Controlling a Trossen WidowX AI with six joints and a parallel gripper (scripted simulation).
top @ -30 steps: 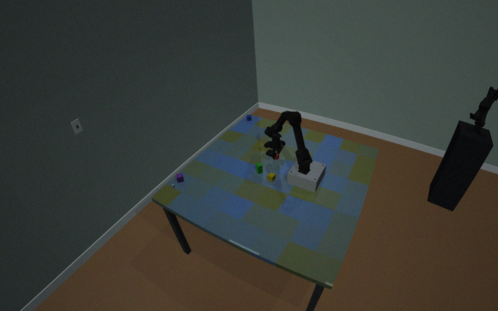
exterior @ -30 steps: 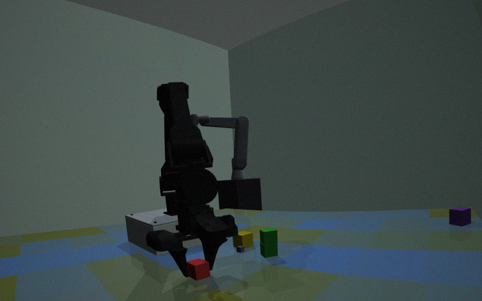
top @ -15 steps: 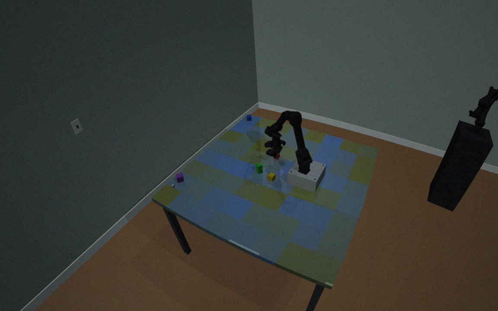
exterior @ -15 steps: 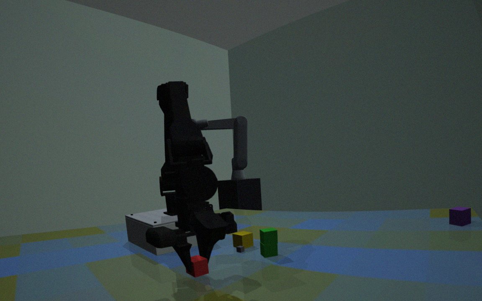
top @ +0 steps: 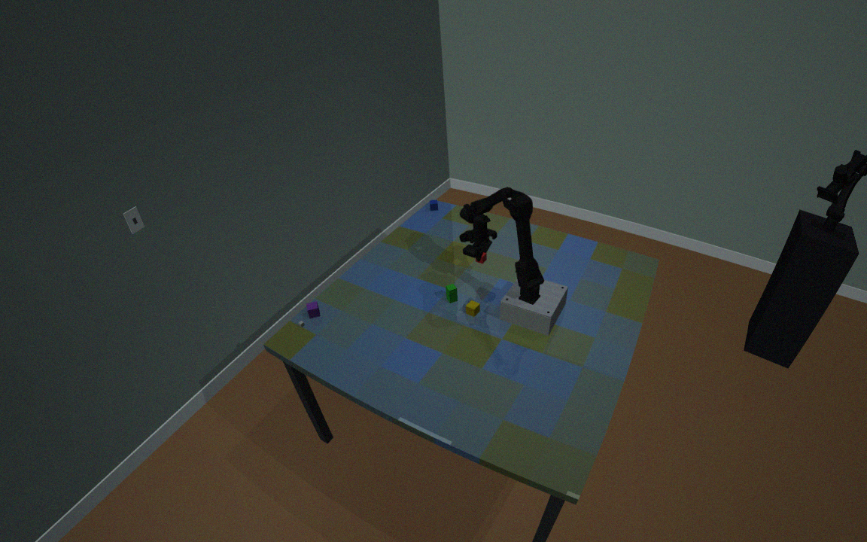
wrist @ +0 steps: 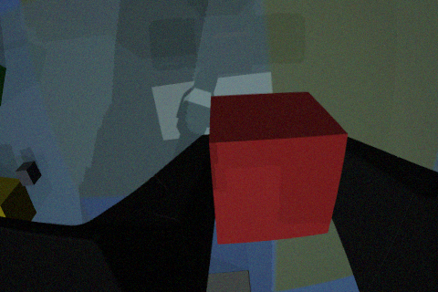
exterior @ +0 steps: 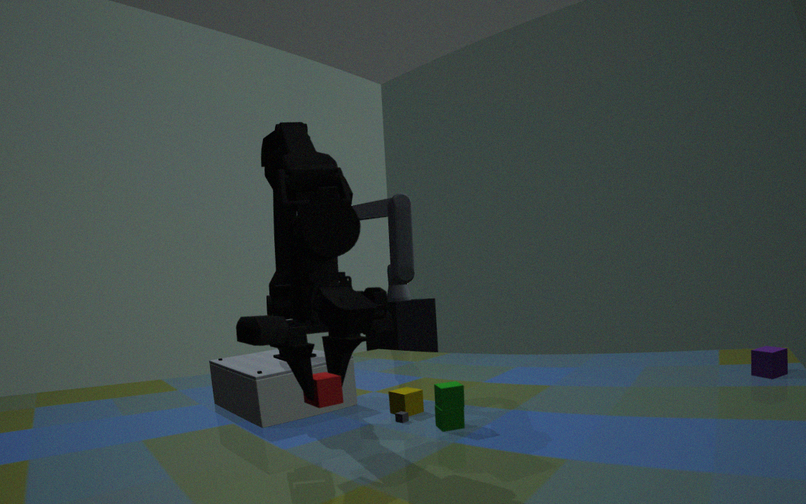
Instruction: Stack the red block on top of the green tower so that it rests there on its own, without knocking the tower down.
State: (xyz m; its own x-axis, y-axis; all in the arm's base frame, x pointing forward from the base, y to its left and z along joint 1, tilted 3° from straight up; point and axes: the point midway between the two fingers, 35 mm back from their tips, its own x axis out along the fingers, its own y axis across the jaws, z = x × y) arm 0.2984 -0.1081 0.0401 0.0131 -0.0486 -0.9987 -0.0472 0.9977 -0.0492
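Now: gripper tip 7 cm past the tiny grey cube, 18 cm to the right of it and 8 cm above it. Also, from my gripper tip: yellow block (11 cm behind, 21 cm to the left, 7 cm below); blue block (54 cm ahead, 36 cm to the right, 7 cm below); red block (1 cm above).
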